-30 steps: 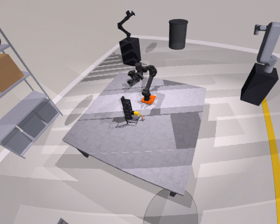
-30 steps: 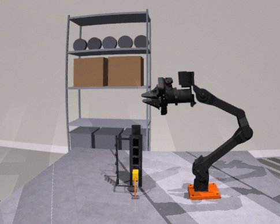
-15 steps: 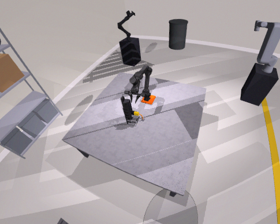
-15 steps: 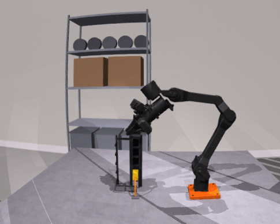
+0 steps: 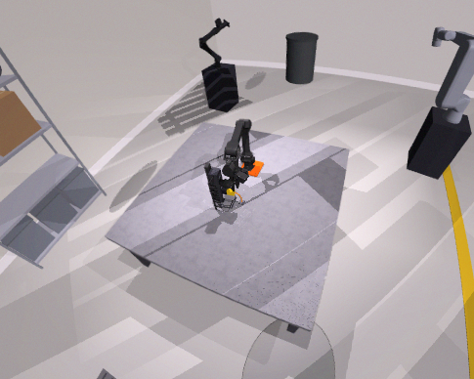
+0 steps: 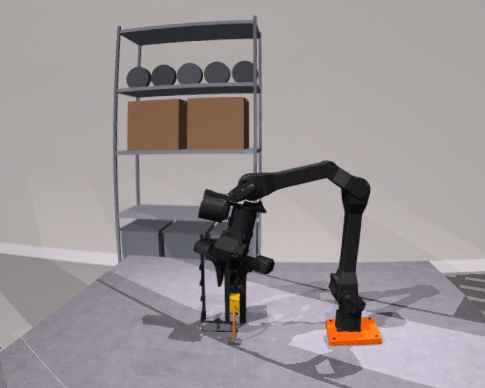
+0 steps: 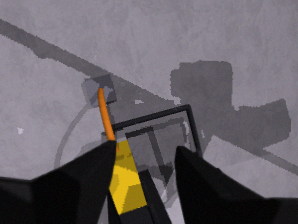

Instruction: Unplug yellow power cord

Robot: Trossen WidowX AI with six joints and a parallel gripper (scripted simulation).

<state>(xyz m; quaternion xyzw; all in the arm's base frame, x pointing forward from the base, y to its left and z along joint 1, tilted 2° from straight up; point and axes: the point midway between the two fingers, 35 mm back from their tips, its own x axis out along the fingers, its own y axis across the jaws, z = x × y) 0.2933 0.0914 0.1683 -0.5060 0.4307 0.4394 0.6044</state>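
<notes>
Right now the yellow plug is 6 cm to the right of my gripper tip and 5 cm below it.
</notes>
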